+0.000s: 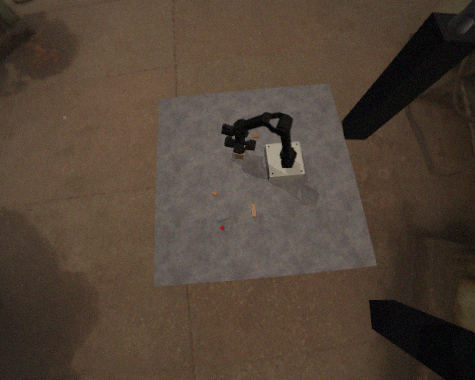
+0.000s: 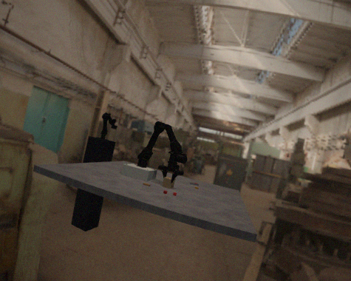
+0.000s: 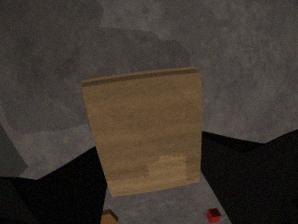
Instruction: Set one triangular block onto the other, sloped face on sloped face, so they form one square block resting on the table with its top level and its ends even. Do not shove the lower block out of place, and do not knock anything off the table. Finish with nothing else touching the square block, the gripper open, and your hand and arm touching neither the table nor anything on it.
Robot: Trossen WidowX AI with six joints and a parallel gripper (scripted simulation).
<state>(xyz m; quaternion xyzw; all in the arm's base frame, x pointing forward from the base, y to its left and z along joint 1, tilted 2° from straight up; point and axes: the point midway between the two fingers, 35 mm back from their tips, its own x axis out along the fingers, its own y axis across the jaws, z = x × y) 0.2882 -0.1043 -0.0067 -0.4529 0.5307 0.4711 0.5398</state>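
Right now my gripper tip is 10 mm to the left of the tan triangular block and 10 mm below it. Round my gripper tip: orange bit: 160 mm ahead, 290 mm to the left, 40 mm below.
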